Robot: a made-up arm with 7 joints.
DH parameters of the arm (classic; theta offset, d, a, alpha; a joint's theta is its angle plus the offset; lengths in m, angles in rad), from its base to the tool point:
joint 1: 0 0.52 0 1.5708
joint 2: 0 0.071 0 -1.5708
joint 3: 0 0.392 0.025 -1.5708
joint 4: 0 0.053 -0.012 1.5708
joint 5: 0 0.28 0 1.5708
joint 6: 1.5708 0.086 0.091 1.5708
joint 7: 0 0.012 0 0
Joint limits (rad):
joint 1: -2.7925..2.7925
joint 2: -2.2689..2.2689
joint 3: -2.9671..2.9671
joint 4: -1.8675..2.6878
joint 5: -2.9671..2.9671
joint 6: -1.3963..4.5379
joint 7: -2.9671..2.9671
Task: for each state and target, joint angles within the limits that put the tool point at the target. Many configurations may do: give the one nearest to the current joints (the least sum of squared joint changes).
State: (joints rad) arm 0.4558 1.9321 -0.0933 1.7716 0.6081 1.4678 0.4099
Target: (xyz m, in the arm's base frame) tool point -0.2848 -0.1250 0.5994
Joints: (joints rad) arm 0.1669 2.2449 0.2691 2.3504 0.8675 1.5084 0.4099
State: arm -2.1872 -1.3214 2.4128 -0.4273 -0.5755 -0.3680 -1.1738
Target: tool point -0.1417 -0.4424 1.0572
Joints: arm -1.9866 -0.7881 2.4484 0.2104 -0.4061 -0.9011 -1.1738
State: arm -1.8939 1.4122 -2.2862 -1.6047 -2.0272 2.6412 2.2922
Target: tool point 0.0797 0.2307 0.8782
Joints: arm -1.9775 1.1784 -2.2609 -1.4536 -2.0966 2.5320 2.2922
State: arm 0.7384 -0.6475 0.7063 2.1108 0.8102 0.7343 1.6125
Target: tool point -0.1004 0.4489 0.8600
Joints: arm 1.2853 -0.4068 1.0181 1.3574 0.6029 0.6993 1.6125
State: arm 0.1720 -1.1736 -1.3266 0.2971 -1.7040 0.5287 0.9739
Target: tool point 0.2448 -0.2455 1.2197
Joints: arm -0.2420 -0.2449 -1.4665 0.5166 -1.6459 0.6651 0.9739
